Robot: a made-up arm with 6 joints.
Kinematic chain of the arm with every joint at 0, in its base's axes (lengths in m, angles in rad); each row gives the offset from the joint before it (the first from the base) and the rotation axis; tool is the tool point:
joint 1: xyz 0 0 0.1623 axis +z
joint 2: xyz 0 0.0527 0 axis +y
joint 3: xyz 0 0 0.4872 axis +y
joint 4: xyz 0 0 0.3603 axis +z
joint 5: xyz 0 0 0 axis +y
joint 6: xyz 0 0 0.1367 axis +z
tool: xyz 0 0 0
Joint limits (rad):
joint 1: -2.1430..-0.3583
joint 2: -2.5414..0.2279
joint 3: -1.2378..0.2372
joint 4: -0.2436..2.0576
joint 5: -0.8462..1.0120
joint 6: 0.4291..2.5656
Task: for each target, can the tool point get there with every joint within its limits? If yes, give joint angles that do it. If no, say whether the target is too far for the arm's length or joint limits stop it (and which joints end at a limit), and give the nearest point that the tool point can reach.
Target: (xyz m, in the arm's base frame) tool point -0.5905 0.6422 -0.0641
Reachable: yes | joints -0.7018 -1.4797 -0.8665 0.6591 0.7406 2.2722
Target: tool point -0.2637 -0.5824 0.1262
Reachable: no: joint limits stop it (at a limit: joint 1, joint 2, joint 3, joint 5) | nearest point 0.0072 -0.0943 -0.5412 | short by 0.870 m
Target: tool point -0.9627 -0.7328 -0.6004
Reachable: no: too far | nearest point -0.5845 0.1658 -0.5542 | short by 0.976 m
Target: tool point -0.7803 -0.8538 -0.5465
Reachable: no: too far | nearest point -0.4214 0.1048 -0.5465 | short by 1.024 m
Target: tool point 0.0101 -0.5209 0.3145
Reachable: no: joint limits stop it (at a limit: joint 2, joint 3, joint 5) | nearest point 0.0080 -0.4116 0.9718 | short by 0.666 m
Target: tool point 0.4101 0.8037 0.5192
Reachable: yes | joints -1.9694 -1.0144 -0.3651 1.1879 0.1050 1.9179
